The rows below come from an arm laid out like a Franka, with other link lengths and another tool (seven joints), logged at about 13 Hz.
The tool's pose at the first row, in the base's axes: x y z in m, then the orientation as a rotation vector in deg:
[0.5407 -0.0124 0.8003 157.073 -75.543 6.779]
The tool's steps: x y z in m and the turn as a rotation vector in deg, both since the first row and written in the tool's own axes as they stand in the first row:
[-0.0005 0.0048 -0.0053 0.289 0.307 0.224]
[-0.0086 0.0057 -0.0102 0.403 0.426 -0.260]
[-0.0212 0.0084 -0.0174 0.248 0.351 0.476]
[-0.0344 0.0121 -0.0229 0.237 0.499 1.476]
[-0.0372 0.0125 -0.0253 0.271 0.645 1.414]
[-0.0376 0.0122 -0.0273 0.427 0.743 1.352]
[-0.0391 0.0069 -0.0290 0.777 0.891 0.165]
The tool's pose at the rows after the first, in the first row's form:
[0.5365 -0.0144 0.8058 157.041 -75.864 7.412]
[0.5306 -0.0080 0.8098 157.387 -75.197 7.616]
[0.5204 0.0009 0.8156 156.829 -76.190 7.462]
[0.5092 0.0095 0.8198 156.119 -77.531 7.730]
[0.5071 0.0117 0.8219 156.125 -77.418 7.947]
[0.5070 0.0124 0.8238 156.250 -77.356 8.183]
[0.5102 0.0171 0.8251 157.228 -75.782 8.539]

